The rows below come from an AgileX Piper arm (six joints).
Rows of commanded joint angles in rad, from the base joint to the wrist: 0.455 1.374 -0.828 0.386 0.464 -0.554; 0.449 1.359 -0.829 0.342 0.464 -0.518; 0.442 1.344 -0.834 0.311 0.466 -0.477; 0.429 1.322 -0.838 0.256 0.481 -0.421; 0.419 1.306 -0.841 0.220 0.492 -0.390; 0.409 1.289 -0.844 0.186 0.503 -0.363; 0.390 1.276 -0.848 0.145 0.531 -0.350; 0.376 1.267 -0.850 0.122 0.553 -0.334; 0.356 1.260 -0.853 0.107 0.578 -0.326; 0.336 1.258 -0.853 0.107 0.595 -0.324; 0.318 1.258 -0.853 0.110 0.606 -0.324; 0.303 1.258 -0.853 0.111 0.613 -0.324; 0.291 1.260 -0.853 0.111 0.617 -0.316; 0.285 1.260 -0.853 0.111 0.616 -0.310; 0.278 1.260 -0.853 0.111 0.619 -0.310; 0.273 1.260 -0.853 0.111 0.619 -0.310; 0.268 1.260 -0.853 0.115 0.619 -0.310; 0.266 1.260 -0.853 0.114 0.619 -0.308
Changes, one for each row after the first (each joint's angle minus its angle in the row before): -0.006 -0.015 -0.001 -0.044 0.000 0.036; -0.007 -0.015 -0.005 -0.031 0.002 0.041; -0.013 -0.022 -0.004 -0.055 0.015 0.056; -0.010 -0.016 -0.003 -0.036 0.011 0.031; -0.010 -0.017 -0.003 -0.034 0.011 0.027; -0.019 -0.013 -0.004 -0.041 0.028 0.013; -0.014 -0.009 -0.002 -0.023 0.022 0.016; -0.020 -0.007 -0.003 -0.015 0.025 0.008; -0.020 -0.002 0.000 0.000 0.017 0.002; -0.018 0.000 0.000 0.003 0.011 0.000; -0.015 0.000 0.000 0.001 0.007 0.000; -0.012 0.002 0.000 0.000 0.004 0.008; -0.006 0.000 0.000 0.000 -0.001 0.006; -0.007 0.000 0.000 0.000 0.003 0.000; -0.005 0.000 0.000 0.000 0.000 0.000; -0.005 0.000 0.000 0.004 0.000 0.000; -0.002 0.000 0.000 -0.001 0.000 0.002
